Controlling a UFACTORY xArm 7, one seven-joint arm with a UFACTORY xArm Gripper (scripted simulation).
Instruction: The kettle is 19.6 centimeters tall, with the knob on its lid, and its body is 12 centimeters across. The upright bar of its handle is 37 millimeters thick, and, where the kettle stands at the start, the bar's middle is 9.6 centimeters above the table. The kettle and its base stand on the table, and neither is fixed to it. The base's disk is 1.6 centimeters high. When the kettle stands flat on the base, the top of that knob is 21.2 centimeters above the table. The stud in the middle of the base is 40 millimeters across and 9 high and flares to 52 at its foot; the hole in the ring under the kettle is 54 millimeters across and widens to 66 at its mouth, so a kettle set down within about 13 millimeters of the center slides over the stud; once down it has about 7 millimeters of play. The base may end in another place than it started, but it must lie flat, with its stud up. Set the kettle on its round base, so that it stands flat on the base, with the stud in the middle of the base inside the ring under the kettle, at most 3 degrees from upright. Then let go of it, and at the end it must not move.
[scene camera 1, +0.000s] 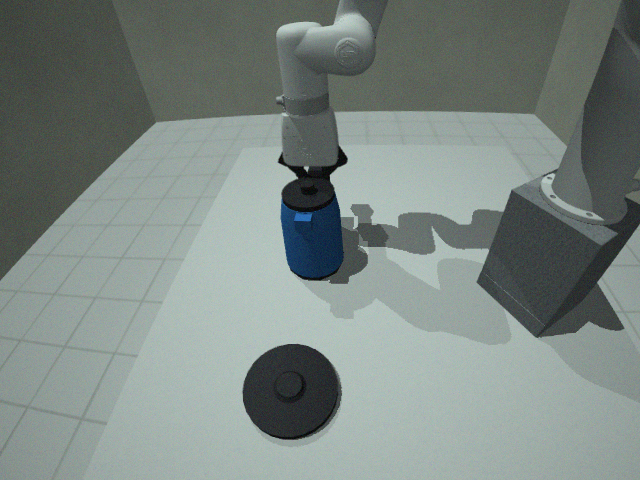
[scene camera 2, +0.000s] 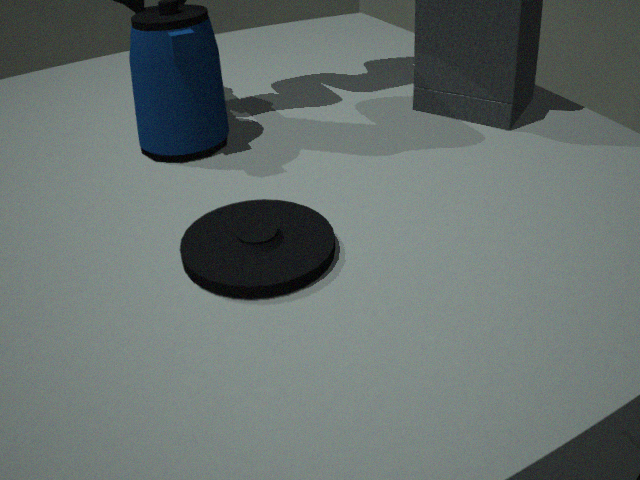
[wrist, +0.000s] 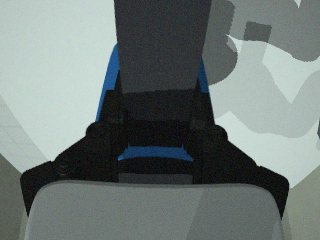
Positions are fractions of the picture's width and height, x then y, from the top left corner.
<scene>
In view: my gripper (scene camera 1: 0.49, 0.40), a blue kettle (scene camera 2: 0.28, 0.24) and a round black base (scene camera 2: 0.45, 0.51).
The blue kettle also shows in scene camera 1 (scene camera 1: 0.49, 0.45) and in the wrist view (wrist: 0.50, 0.24). The round black base also shows in scene camera 1 (scene camera 1: 0.45, 0.82). My gripper shows as well in the wrist view (wrist: 0.49, 0.36).
</scene>
